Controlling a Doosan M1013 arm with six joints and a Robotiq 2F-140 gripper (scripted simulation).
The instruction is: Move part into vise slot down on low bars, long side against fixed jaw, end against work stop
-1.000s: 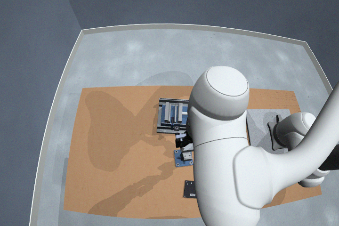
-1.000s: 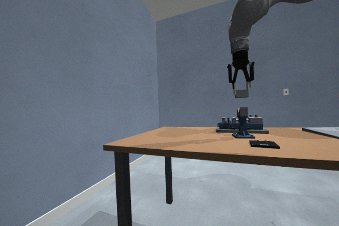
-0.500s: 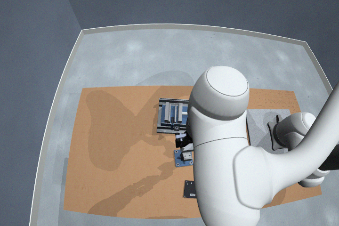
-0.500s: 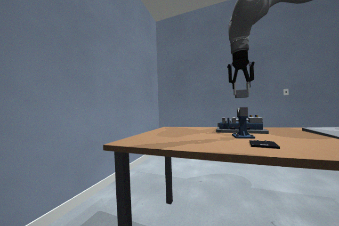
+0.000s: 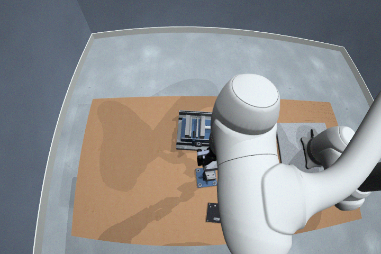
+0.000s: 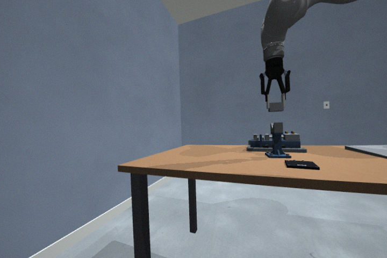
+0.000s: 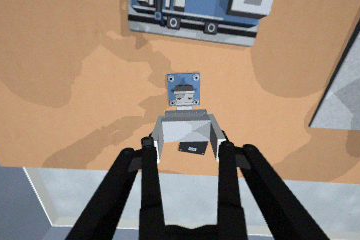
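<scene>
Now: the part 3 cm below my hand and 1 cm to the right of it. Round my hand: cylinder rod 21 cm to the right, 18 cm below, 4 cm behind; work stop 17 cm to the right, 17 cm below, 6 cm ahead; V-block post 20 cm below.
</scene>
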